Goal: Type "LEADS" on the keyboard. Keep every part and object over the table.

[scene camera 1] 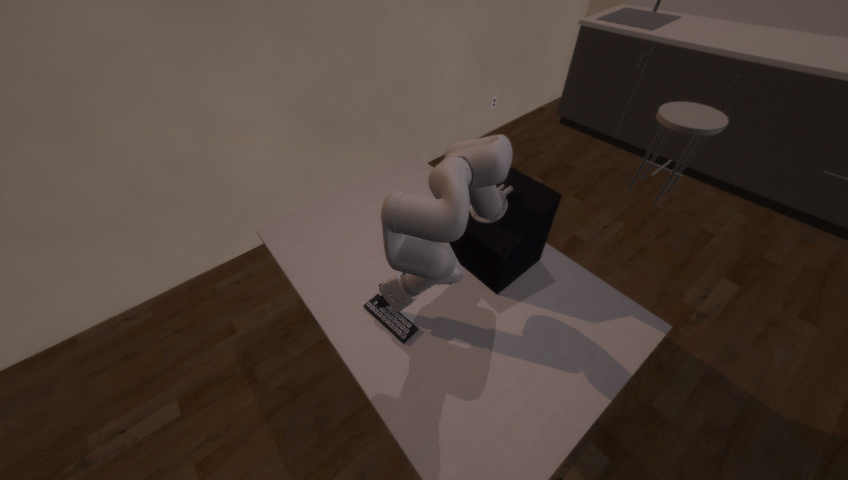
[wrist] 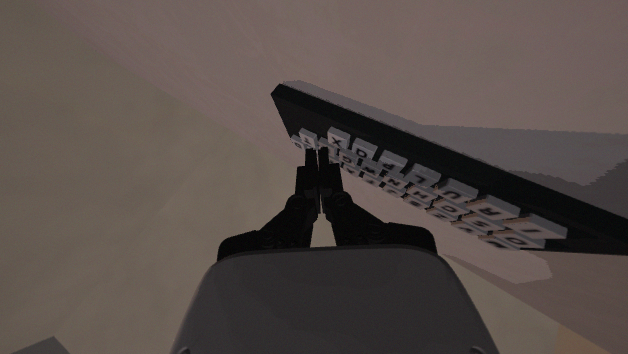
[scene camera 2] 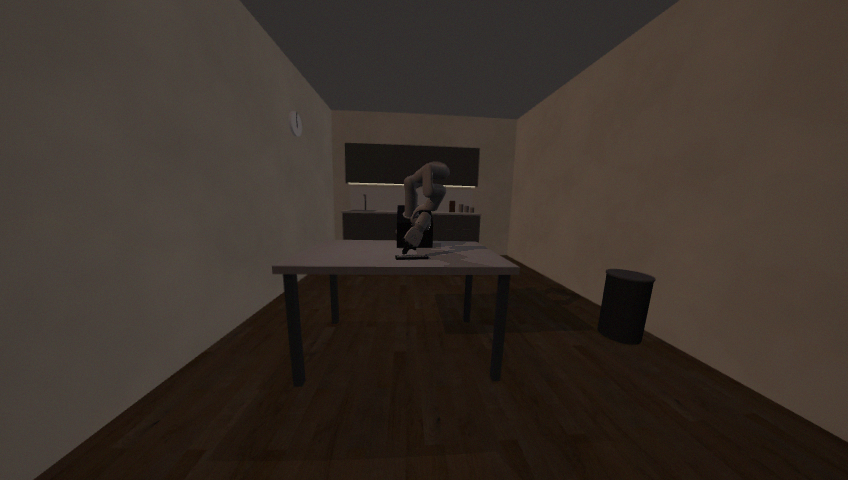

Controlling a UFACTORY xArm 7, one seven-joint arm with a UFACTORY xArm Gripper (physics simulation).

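Places are measured from the arm's base along level axes (x ahead, y left, z up), in millimetres.
Pixels of known places: gripper, between the fingertips: (scene camera 1: 379, 304) (wrist: 318, 161) (scene camera 2: 403, 253); arm's base, origin of its link: (scene camera 1: 488, 206) (scene camera 2: 410, 215).
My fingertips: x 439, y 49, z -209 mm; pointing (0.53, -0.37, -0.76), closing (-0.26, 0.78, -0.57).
Ahead of a thing's pixels: the offset from my fingertips to its middle. Level surfaces: height alone.
The black keyboard @[17 mm back, 48 mm left, 21 mm down] (scene camera 1: 392, 324) (scene camera 2: 411, 257) (wrist: 440, 157) with light letter keys lies flat on the table @[30 mm down] (scene camera 1: 505, 410) (scene camera 2: 357, 254). My gripper (scene camera 1: 382, 302) (scene camera 2: 405, 251) (wrist: 318, 161) is shut and empty, tilted over the keyboard's far-left end in scene camera 1. In the wrist view its fingertips are beside the X key @[20 mm back, 2 mm left, 15 mm down] (wrist: 338, 137) and another light key @[6 mm ahead, 18 mm right, 15 mm down] (wrist: 308, 137), and cover part of the keys behind them. Contact with a key cannot be told. The L key @[39 mm back, 55 mm left, 15 mm down] (wrist: 424, 175), U key @[45 mm back, 72 mm left, 15 mm down] (wrist: 457, 190) and S key show to the right; several smaller letters are hard to read.
A large black box (scene camera 1: 505, 243) stands on the table behind the keyboard, beside the arm. A wall runs along the table's far side in scene camera 1. A stool (scene camera 1: 692, 117), a kitchen counter (scene camera 1: 743, 41) and a dark bin (scene camera 2: 624, 306) stand off the table.
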